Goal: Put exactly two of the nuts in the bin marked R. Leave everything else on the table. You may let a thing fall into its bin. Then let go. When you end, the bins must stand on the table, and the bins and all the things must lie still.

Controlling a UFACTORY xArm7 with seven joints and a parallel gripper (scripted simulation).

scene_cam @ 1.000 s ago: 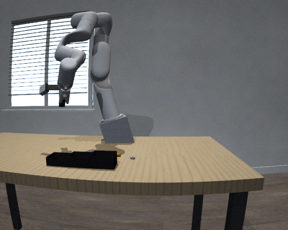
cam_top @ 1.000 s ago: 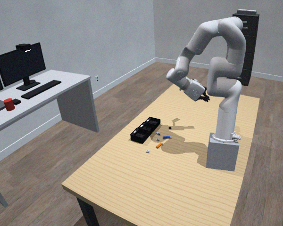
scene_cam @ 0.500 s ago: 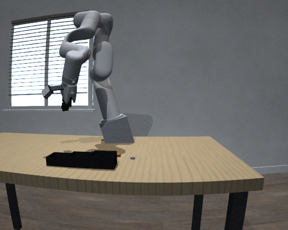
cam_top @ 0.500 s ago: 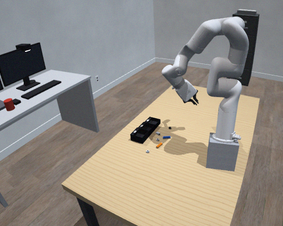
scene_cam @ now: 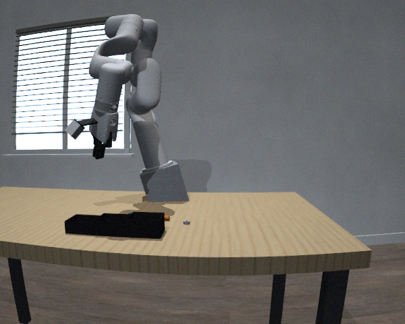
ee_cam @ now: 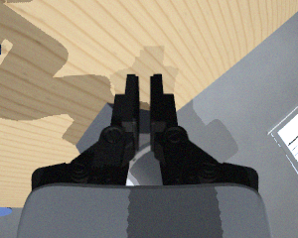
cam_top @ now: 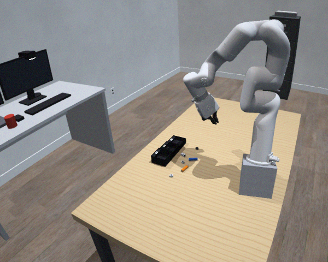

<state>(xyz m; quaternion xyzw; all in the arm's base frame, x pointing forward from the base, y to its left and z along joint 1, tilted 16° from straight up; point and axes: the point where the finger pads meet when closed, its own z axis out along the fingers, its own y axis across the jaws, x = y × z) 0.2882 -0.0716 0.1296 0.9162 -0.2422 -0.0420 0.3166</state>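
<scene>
My hand is 19 cm short of the black bin, 14 cm to the right of it and 17 cm above it. From my hand the other things lie so: blue piece 5 cm ahead, 13 cm to the left, 19 cm below; then small black piece 9 cm ahead, 3 cm to the left, 19 cm below; then orange piece 4 cm ahead, 22 cm to the left, 19 cm below.
</scene>
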